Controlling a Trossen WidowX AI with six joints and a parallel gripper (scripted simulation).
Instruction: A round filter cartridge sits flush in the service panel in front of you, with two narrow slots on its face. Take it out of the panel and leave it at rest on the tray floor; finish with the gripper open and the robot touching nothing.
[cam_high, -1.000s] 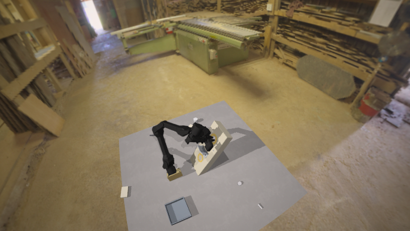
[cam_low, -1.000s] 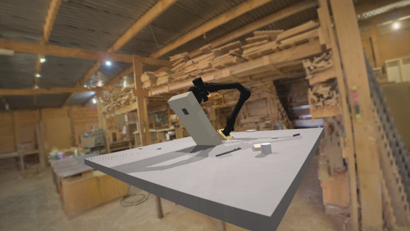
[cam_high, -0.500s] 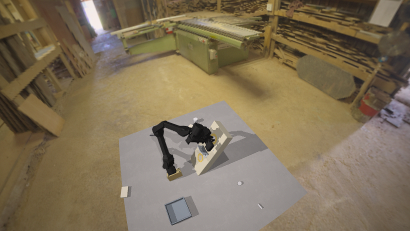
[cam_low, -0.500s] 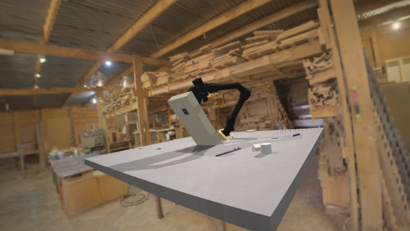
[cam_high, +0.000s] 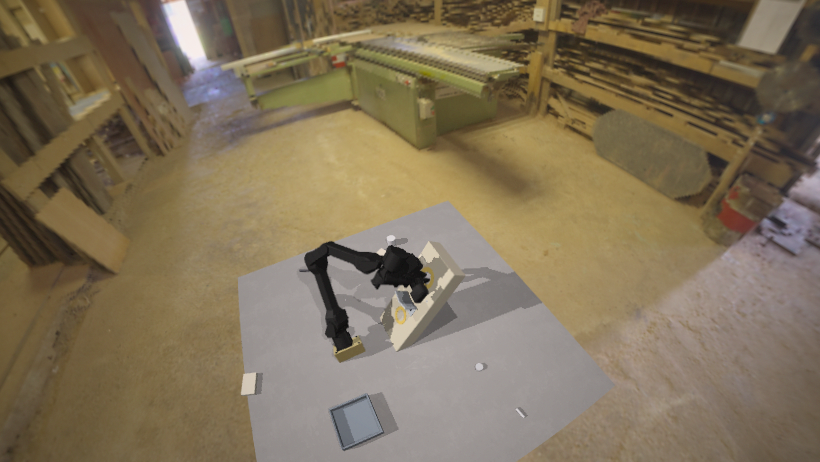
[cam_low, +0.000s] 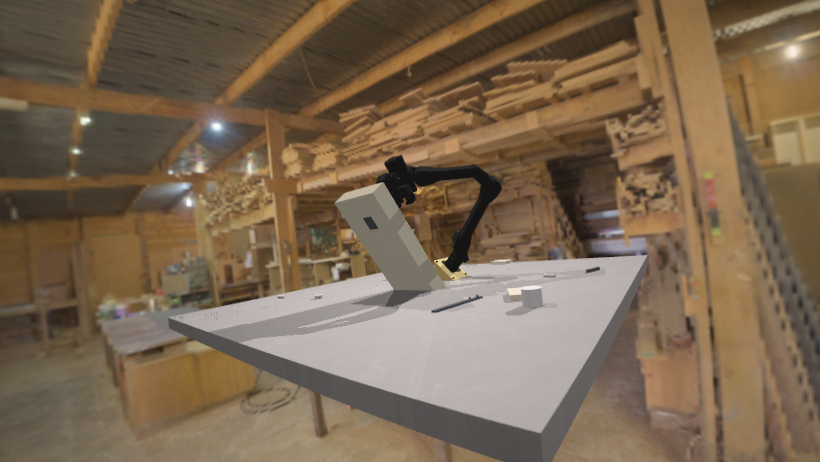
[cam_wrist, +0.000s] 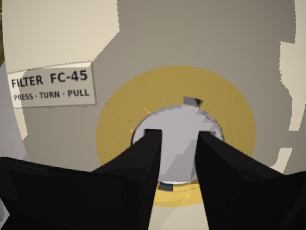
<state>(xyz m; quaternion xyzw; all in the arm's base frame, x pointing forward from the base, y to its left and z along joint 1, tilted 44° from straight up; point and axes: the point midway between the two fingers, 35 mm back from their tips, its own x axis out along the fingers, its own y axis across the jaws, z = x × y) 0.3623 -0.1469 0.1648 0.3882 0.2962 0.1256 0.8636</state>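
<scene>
Now: the round grey filter cartridge 10 mm below my gripper tip and 10 mm ahead of it. Also, from my gripper tip: beige service panel 80 mm below, 40 mm behind; then grey bracket 100 mm below, 100 mm behind; then grey tray 430 mm behind, 300 mm to the right, 260 mm below.
</scene>
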